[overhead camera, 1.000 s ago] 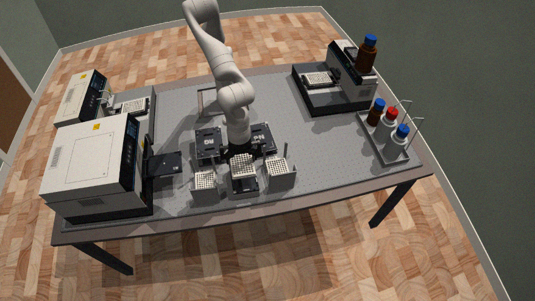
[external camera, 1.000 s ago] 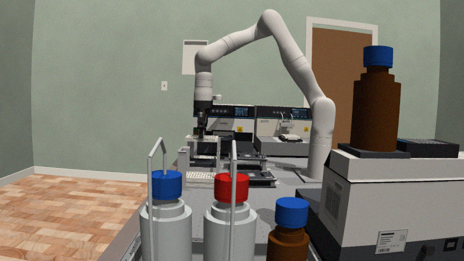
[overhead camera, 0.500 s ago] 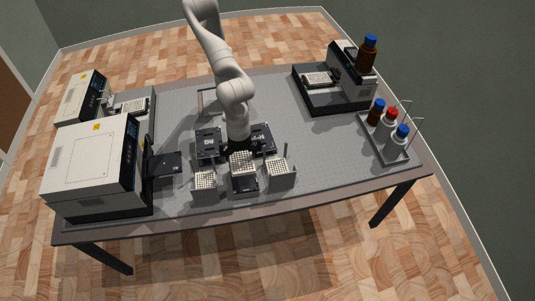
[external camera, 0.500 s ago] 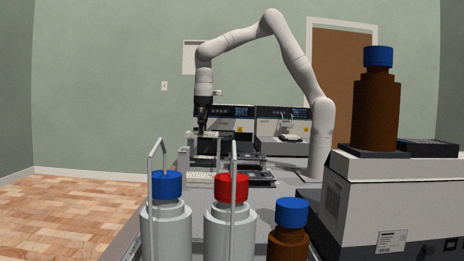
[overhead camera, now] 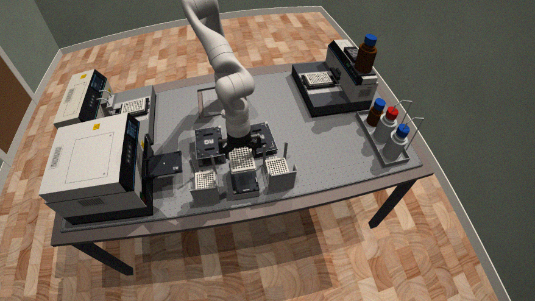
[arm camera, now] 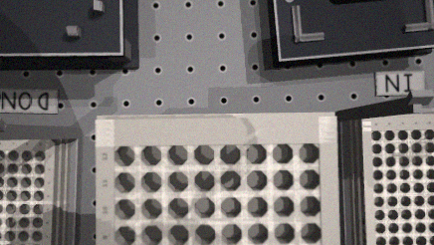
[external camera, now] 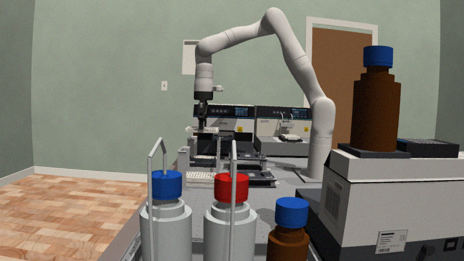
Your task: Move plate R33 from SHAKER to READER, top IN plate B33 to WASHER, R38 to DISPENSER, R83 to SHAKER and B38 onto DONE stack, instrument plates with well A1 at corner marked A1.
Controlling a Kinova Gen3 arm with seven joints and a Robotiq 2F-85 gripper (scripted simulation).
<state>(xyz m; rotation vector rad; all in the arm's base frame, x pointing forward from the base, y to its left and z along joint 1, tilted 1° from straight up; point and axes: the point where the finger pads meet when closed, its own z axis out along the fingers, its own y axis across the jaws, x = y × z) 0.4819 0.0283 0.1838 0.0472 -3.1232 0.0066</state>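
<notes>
The dark reader tray lies 310 mm to the right of my hand, 80 mm below it and 60 mm behind it. Round my hand: regrip nest RG (190 mm behind, 130 mm below, 120 mm to the right); then reader housing (600 mm to the right, 50 mm behind, 50 mm above); then recovery nest N6 (200 mm behind, 160 mm below, 90 mm to the left).
</notes>
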